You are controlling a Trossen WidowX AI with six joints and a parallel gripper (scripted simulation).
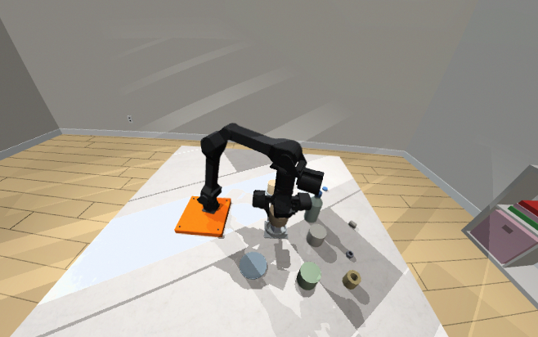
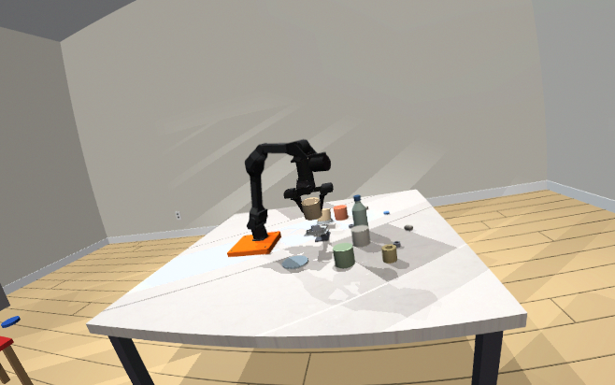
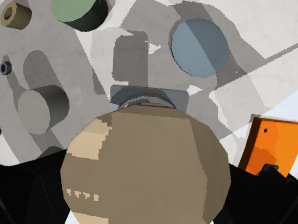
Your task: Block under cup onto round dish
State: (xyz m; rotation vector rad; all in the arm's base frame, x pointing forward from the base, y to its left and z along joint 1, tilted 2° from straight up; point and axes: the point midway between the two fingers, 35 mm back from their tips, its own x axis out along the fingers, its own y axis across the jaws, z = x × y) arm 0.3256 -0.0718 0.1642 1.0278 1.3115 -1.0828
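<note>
The light blue round dish lies 60 mm behind my gripper tip, 120 mm to the right of it and 160 mm below it. Also, from my gripper tip: white cylinder (170 mm ahead, 70 mm to the left, 130 mm below); then cup (20 mm to the right, 10 mm above); then green cylinder (120 mm ahead, 130 mm to the right, 130 mm below).
</note>
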